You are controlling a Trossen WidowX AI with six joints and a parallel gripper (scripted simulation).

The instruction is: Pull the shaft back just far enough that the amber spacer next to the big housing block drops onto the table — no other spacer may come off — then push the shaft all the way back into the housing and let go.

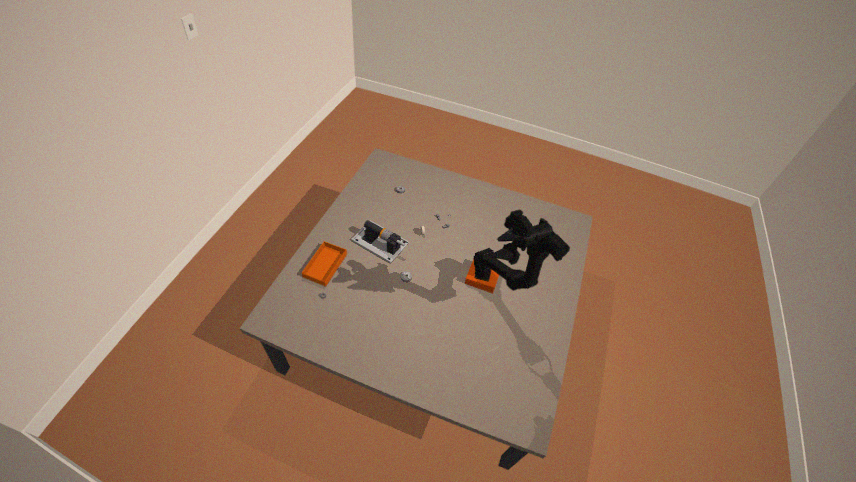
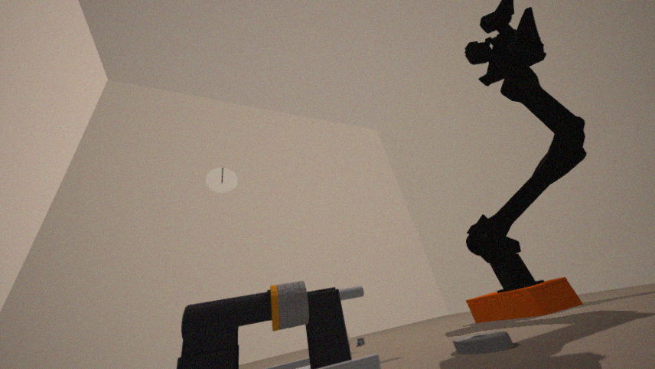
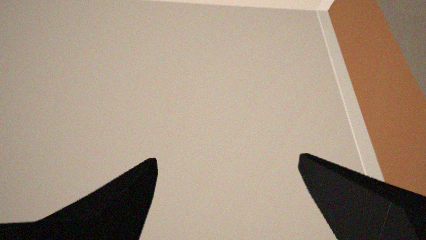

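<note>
The grey shaft lies 52 cm below my gripper tip, 46 cm ahead of it and 34 cm to the right of it. From my gripper tip the other things lie so: amber spacer (52 cm below, 50 cm ahead, 35 cm to the right); orange tray (70 cm ahead, 59 cm below, 14 cm to the right); grey ring (59 cm below, 33 cm ahead, 21 cm to the right).
</note>
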